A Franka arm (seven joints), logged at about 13 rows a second.
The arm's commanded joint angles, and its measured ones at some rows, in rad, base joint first. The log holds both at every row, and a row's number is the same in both.
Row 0, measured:
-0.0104 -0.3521 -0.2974 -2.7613 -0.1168 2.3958 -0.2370
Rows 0 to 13, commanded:
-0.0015 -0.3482 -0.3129 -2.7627 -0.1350 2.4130 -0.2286
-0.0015 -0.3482 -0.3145 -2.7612 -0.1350 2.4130 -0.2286
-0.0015 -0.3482 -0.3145 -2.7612 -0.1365 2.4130 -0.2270
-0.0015 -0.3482 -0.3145 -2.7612 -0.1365 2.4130 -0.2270
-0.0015 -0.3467 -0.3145 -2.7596 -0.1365 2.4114 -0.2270
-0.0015 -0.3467 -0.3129 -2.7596 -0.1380 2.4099 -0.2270
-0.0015 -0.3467 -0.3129 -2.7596 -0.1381 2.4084 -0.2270
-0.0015 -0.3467 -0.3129 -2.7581 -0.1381 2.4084 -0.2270
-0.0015 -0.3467 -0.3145 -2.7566 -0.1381 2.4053 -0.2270
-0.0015 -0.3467 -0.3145 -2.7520 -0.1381 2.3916 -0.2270
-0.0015 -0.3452 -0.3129 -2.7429 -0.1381 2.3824 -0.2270
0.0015 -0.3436 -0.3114 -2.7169 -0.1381 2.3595 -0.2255
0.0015 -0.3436 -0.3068 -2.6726 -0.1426 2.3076 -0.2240
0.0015 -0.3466 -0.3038 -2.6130 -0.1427 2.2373 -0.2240
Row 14, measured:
-0.0092 -0.3515 -0.3038 -2.7226 -0.1196 2.3460 -0.2370
